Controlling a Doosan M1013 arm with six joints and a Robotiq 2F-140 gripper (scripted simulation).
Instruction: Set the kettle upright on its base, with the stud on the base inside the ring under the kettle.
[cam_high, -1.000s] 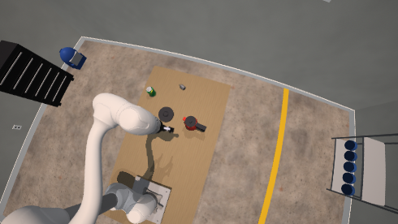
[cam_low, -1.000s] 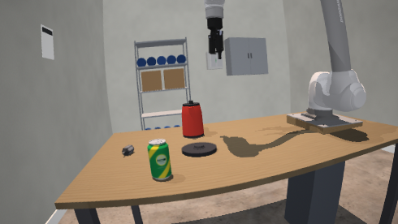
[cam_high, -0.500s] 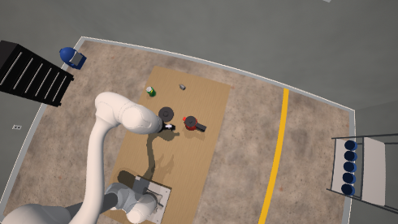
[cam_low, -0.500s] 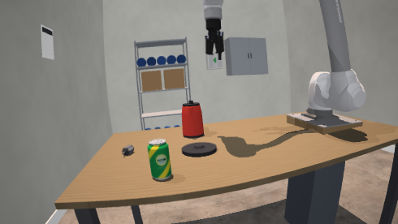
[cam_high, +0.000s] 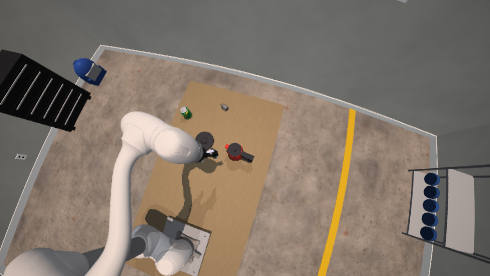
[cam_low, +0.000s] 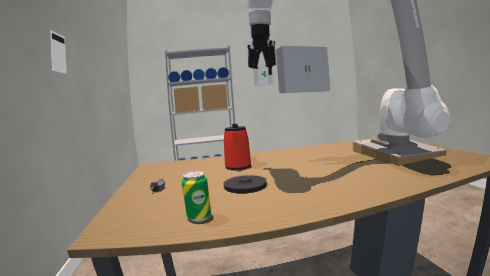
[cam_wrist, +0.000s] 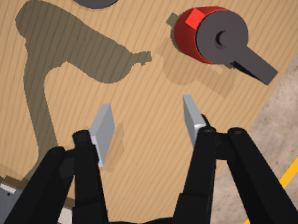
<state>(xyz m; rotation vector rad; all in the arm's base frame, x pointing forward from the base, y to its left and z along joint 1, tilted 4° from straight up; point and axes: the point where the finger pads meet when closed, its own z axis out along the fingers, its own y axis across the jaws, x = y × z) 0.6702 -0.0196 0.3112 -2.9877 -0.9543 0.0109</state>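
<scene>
Right now the red kettle is 11 cm ahead of my hand, 12 cm to the right of it and 29 cm below it. From my hand the other things lie so: yellow can 27 cm ahead, 40 cm to the left, 32 cm below; then small dark object 44 cm ahead, 14 cm to the left, 37 cm below; then round black base 12 cm ahead, 18 cm to the left, 37 cm below.
</scene>
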